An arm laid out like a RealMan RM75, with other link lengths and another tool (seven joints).
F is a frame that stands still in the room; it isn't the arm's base.
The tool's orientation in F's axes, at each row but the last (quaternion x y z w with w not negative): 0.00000, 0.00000, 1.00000, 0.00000; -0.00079, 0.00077, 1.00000, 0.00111; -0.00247, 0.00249, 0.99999, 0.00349; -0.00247, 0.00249, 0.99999, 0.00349; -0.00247, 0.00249, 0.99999, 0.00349; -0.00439, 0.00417, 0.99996, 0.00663; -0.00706, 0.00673, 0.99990, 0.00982
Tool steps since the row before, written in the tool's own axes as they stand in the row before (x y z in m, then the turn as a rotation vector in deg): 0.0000, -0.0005, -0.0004, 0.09, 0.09, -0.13; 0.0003, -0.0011, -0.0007, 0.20, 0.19, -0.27; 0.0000, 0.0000, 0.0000, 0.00, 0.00, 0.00; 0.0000, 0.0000, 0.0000, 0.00, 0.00, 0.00; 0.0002, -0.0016, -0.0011, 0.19, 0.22, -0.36; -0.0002, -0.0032, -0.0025, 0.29, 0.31, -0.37; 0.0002, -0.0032, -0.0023, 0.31, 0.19, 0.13
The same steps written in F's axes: 0.0000, 0.0005, -0.0004, -0.09, -0.09, -0.13; -0.0003, 0.0011, -0.0007, -0.20, -0.19, -0.27; 0.0000, 0.0000, 0.0000, 0.00, 0.00, 0.00; 0.0000, 0.0000, 0.0000, 0.00, 0.00, 0.00; -0.0002, 0.0016, -0.0011, -0.19, -0.22, -0.36; 0.0003, 0.0032, -0.0025, -0.29, -0.31, -0.37; -0.0001, 0.0032, -0.0023, -0.32, -0.18, 0.13
